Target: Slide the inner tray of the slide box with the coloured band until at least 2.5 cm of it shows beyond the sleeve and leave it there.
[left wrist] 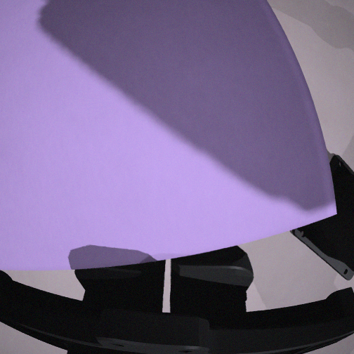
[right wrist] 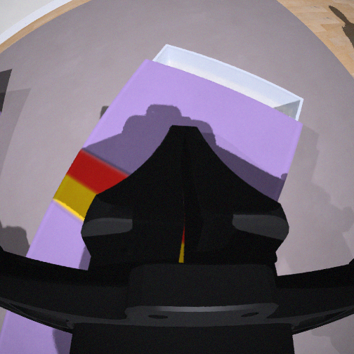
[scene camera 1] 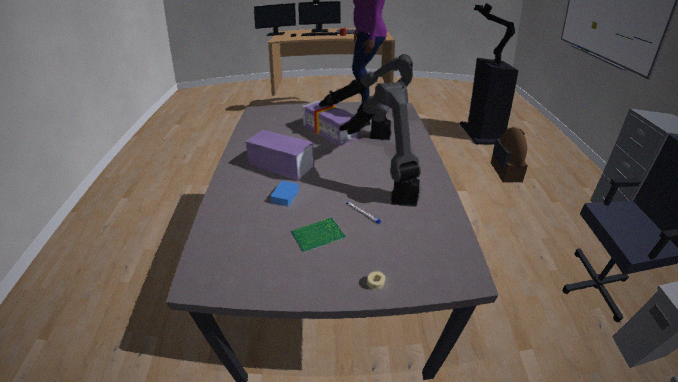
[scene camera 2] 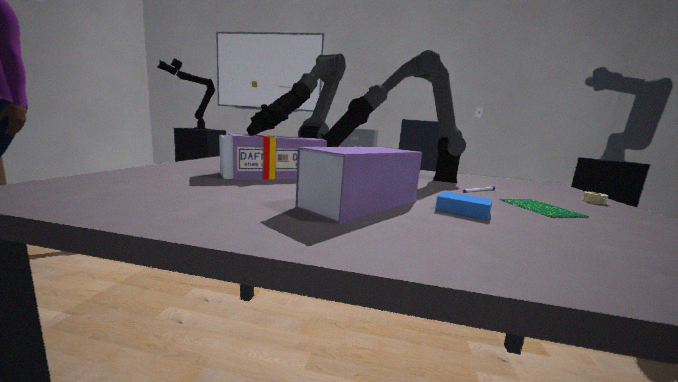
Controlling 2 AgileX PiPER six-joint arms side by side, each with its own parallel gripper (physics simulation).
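The slide box's purple sleeve (scene camera 1: 342,116) (scene camera 2: 246,173) (left wrist: 150,175) (right wrist: 225,105) lies on its long side and carries a red and yellow band (scene camera 1: 317,121) (scene camera 2: 269,157) (right wrist: 95,170). Its white inner tray (scene camera 2: 226,157) (right wrist: 230,80) sticks out a short way at the end nearer the band. My left gripper (scene camera 1: 343,131) (left wrist: 168,260) is shut at the opposite end; the sleeve hides its fingertips in the left wrist view. My right gripper (scene camera 1: 322,104) (scene camera 2: 250,132) (right wrist: 182,142) is shut, with its tips at or just above the sleeve's top near the band.
A second purple box (scene camera 1: 280,152) (scene camera 2: 380,180) without a band lies beside the slide box. A blue block (scene camera 1: 285,193) (scene camera 2: 463,205), a pen (scene camera 1: 363,212) (scene camera 2: 479,189), a green pad (scene camera 1: 319,234) (scene camera 2: 545,208) and a tape ring (scene camera 1: 370,286) lie on the grey table (scene camera 1: 240,270).
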